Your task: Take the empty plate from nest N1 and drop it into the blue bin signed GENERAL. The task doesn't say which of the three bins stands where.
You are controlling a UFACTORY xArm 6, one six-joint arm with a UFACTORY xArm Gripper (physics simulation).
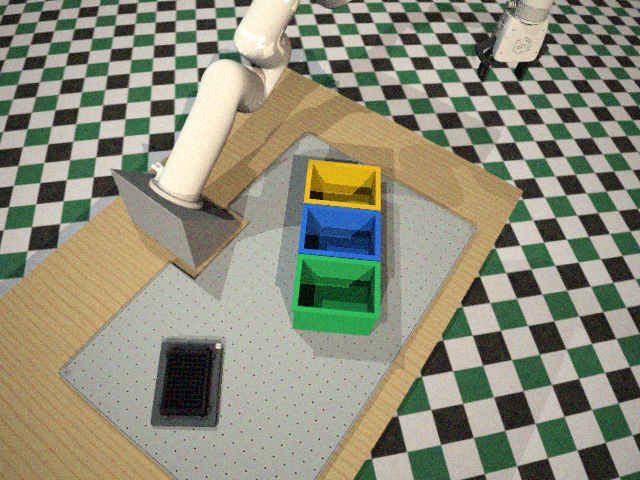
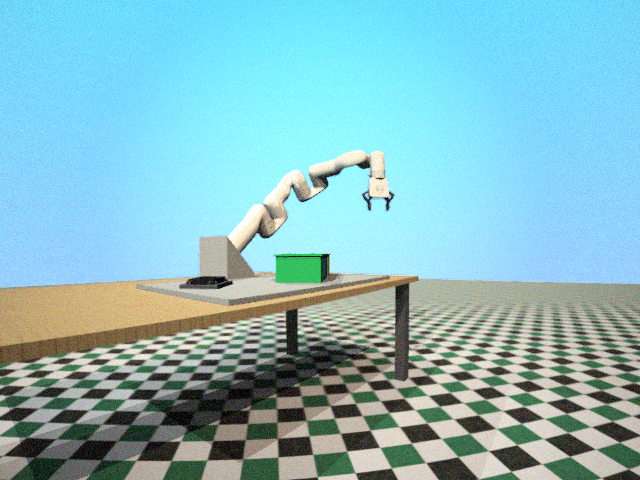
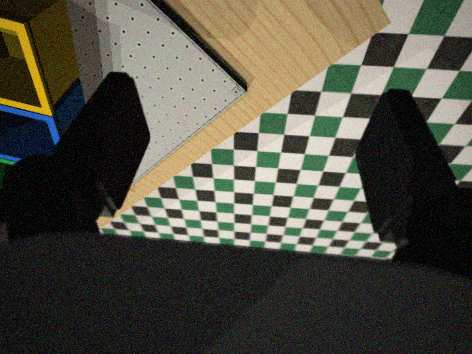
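Where they show: gripper, between the fingertips: (image 1: 499, 77) (image 2: 378, 210) (image 3: 253, 114); arm's base, origin of its link: (image 1: 175, 195) (image 2: 225, 254).
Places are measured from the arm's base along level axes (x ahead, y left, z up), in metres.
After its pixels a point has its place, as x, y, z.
Note:
A black plate (image 1: 185, 381) @[0.296, -0.261, -0.074] (image 2: 206, 280) @[0.349, -0.294, -0.076] sits in the dark grey nest (image 1: 158, 408) @[0.294, -0.330, -0.078] (image 2: 189, 285) @[0.326, -0.339, -0.089] on the pegboard, with a small white mark at one corner of the nest. The blue bin (image 1: 338, 232) @[0.302, 0.210, -0.082] (image 3: 25, 132) @[0.346, 0.111, -0.058] stands between the yellow and green bins; no sign is readable on it. My gripper (image 1: 501, 76) @[0.415, 0.601, 0.209] (image 2: 378, 207) @[0.415, 0.601, 0.209] (image 3: 253, 114) @[0.415, 0.601, 0.209] is open and empty. It hangs high in the air, fingers down, past the table's edge, far from the plate and off to one side of the bins.
The yellow bin (image 1: 344, 198) @[0.247, 0.308, -0.093] (image 3: 45, 107) @[0.351, 0.276, 0.001] and the green bin (image 1: 336, 321) @[0.444, 0.013, -0.041] (image 2: 298, 269) @[0.441, 0.011, -0.052] touch the blue bin on either side. The arm's grey wedge base (image 1: 170, 222) @[0.072, -0.070, 0.037] (image 2: 213, 257) @[0.016, -0.072, -0.013] stands on the table beside the grey pegboard (image 1: 268, 392) @[0.424, -0.168, -0.099] (image 2: 253, 289) @[0.491, -0.223, -0.097] (image 3: 165, 70) @[0.441, 0.389, -0.099].

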